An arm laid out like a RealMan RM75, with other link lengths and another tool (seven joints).
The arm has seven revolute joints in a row. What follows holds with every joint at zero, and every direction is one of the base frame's. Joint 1 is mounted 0.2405 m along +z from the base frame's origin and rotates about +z. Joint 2 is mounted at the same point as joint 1 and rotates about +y. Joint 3 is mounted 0.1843 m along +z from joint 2 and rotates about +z. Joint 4 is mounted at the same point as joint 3 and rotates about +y. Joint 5 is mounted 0.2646 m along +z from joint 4 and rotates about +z. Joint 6 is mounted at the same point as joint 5 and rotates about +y. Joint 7 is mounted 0.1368 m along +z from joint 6 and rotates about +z. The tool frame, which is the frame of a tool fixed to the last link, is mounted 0.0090 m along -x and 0.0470 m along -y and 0.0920 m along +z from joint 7; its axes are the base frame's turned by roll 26.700, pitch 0.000 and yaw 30.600 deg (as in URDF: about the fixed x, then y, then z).
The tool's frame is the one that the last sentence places.
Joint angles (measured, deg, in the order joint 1, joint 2, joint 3, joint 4, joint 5, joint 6, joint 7), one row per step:
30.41, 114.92, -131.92, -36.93, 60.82, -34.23, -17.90
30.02, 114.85, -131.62, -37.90, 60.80, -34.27, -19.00
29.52, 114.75, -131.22, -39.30, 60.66, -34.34, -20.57
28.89, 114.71, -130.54, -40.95, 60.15, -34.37, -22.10
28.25, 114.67, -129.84, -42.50, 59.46, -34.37, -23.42
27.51, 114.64, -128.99, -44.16, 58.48, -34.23, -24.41
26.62, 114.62, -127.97, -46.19, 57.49, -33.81, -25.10
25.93, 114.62, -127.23, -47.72, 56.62, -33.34, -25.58
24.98, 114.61, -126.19, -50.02, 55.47, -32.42, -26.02
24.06, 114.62, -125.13, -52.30, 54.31, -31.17, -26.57
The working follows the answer.
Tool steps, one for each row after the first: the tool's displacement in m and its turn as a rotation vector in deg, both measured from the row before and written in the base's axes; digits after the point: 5 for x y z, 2 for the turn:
-0.00428, 0.00007, 0.00131, 0.34, -0.26, 0.51
-0.00706, 0.00022, 0.00187, 0.47, -0.45, 0.89
-0.00857, 0.00036, 0.00250, 0.58, -0.33, 1.04
-0.00793, 0.00029, 0.00281, 0.57, -0.34, 1.01
-0.00793, 0.00030, 0.00314, 0.53, -0.14, 0.96
-0.00849, 0.00041, 0.00347, 0.46, 0.36, 0.81
-0.00632, 0.00014, 0.00219, 0.21, 0.15, 0.62
-0.00930, 0.00038, 0.00296, 0.13, 0.46, 0.78
-0.00894, 0.00051, 0.00267, -0.03, 0.19, 0.71

Tool pose at each row, in the base's axes (x y z in m, rotation vector in deg; rounded; the steps above come from the unrounded poses):
0.21141, 0.49277, -0.05345, -74.24, 65.42, 32.45
0.20713, 0.49284, -0.05214, -74.31, 64.77, 32.81
0.20007, 0.49307, -0.05028, -74.54, 63.67, 33.39
0.19150, 0.49342, -0.04777, -74.74, 62.54, 34.22
0.18357, 0.49371, -0.04496, -74.92, 61.42, 35.00
0.17564, 0.49401, -0.04181, -75.07, 60.50, 35.86
0.16715, 0.49442, -0.03834, -75.08, 60.11, 36.94
0.16083, 0.49456, -0.03615, -75.24, 59.77, 37.60
0.15153, 0.49495, -0.03319, -75.49, 59.61, 38.58
0.14260, 0.49545, -0.03052, -75.90, 59.36, 39.24

